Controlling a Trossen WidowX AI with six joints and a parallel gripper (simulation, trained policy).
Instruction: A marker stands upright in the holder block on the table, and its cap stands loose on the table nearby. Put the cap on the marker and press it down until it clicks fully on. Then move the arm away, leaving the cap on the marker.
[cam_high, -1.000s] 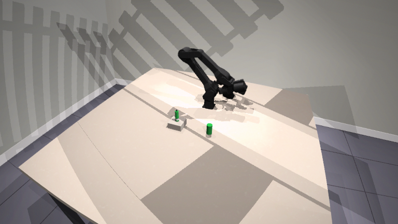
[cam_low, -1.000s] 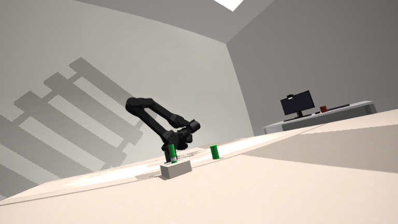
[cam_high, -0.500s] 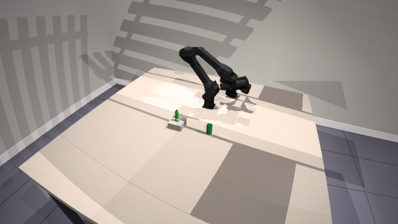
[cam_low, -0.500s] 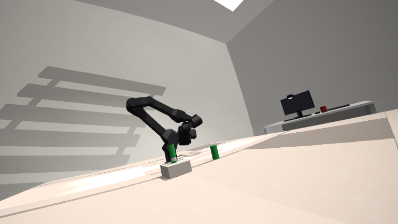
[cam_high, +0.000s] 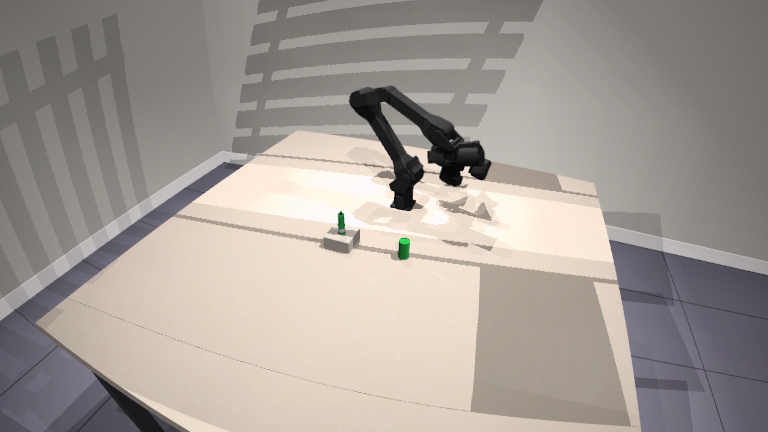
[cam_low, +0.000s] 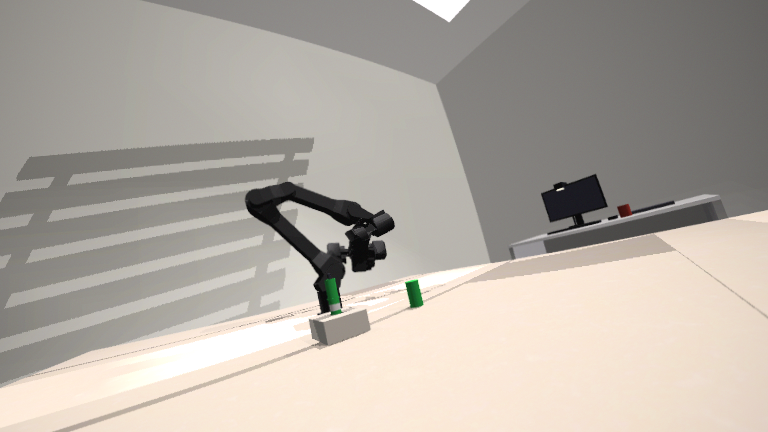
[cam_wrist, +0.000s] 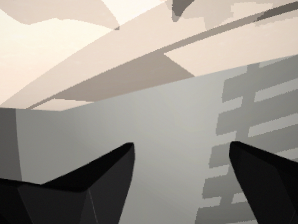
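The green cap is 39 cm ahead of my gripper tip, 9 cm to the right of it and 10 cm below it. The rest, counted from my gripper tip: holder block 40 cm ahead, 26 cm to the right, 11 cm below.
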